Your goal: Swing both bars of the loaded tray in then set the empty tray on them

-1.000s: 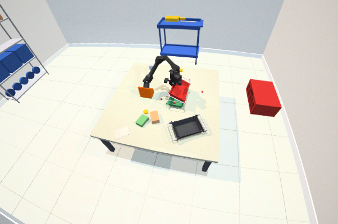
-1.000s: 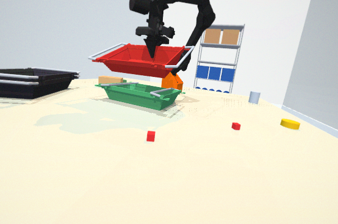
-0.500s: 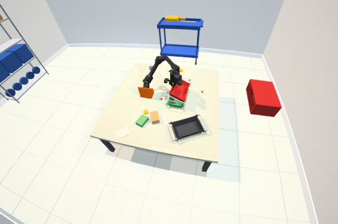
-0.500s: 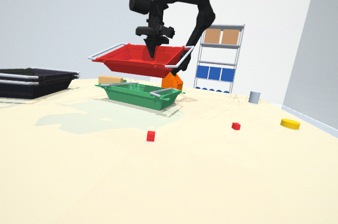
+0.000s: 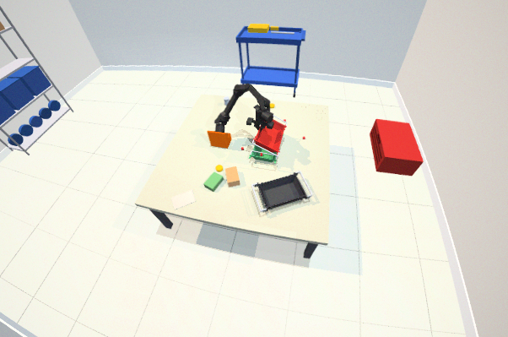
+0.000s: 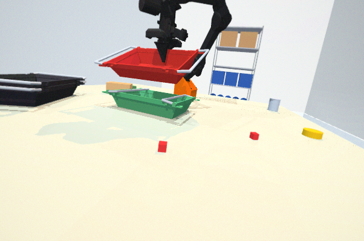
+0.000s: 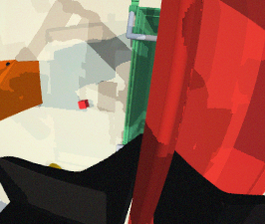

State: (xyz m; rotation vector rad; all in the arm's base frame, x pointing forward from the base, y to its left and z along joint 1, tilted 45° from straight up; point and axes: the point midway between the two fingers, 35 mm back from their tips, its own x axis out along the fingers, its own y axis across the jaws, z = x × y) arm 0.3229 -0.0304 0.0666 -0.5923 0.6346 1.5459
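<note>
The red tray is 8 cm ahead of my gripper tip. From my gripper tip the other things lie so: peach block: 12 cm behind, 32 cm to the right, 15 cm below; green block: 23 cm behind, 39 cm to the right, 16 cm below; pale card: 39 cm behind, 57 cm to the right, 18 cm below.
</note>
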